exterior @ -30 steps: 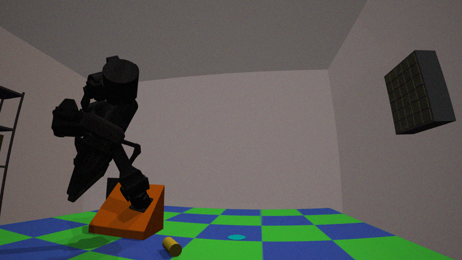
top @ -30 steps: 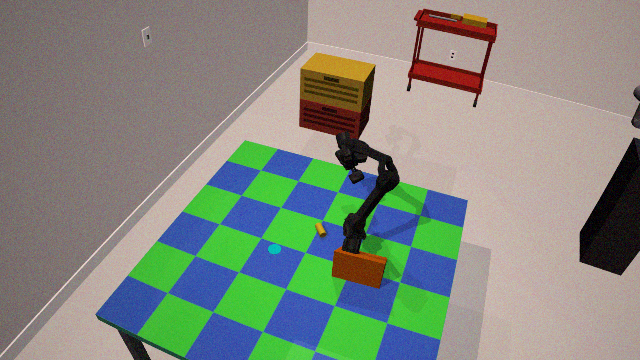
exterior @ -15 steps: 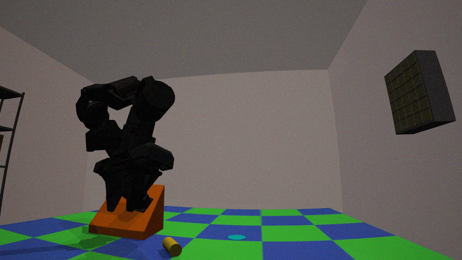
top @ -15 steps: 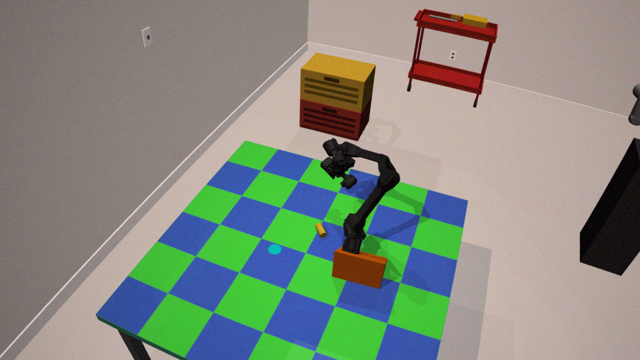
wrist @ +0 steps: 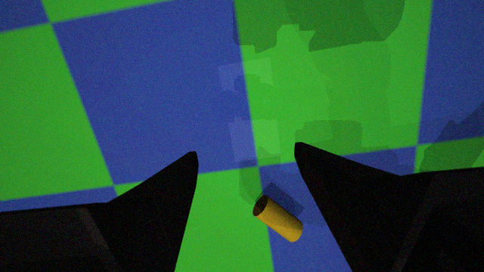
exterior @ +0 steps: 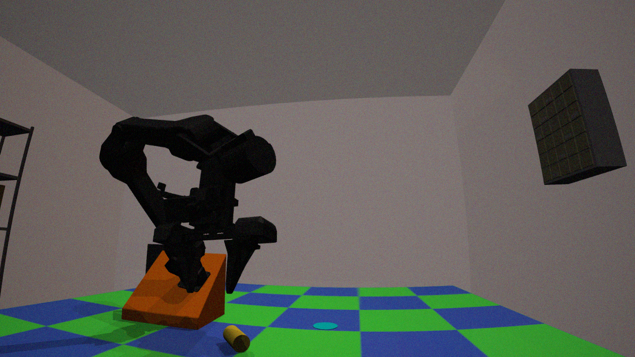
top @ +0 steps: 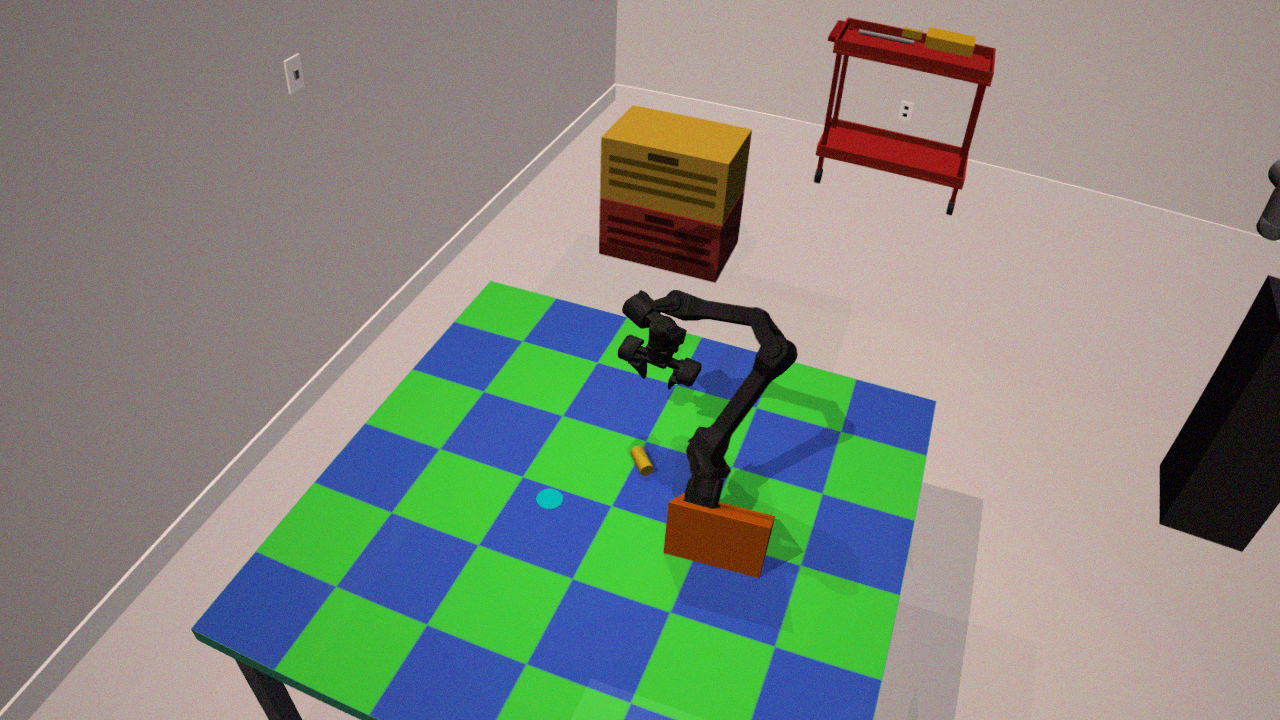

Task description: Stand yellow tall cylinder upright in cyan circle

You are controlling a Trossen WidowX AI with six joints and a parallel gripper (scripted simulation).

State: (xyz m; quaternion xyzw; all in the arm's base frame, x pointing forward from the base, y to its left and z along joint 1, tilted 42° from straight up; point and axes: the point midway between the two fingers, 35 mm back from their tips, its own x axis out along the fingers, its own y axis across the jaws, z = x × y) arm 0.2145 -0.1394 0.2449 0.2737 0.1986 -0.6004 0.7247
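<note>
The yellow tall cylinder is 3 cm behind my gripper tip, 14 cm to the left of it and 11 cm below it. From my gripper tip the other things lie so: cyan circle: 10 cm ahead, 33 cm to the left, 13 cm below.
</note>
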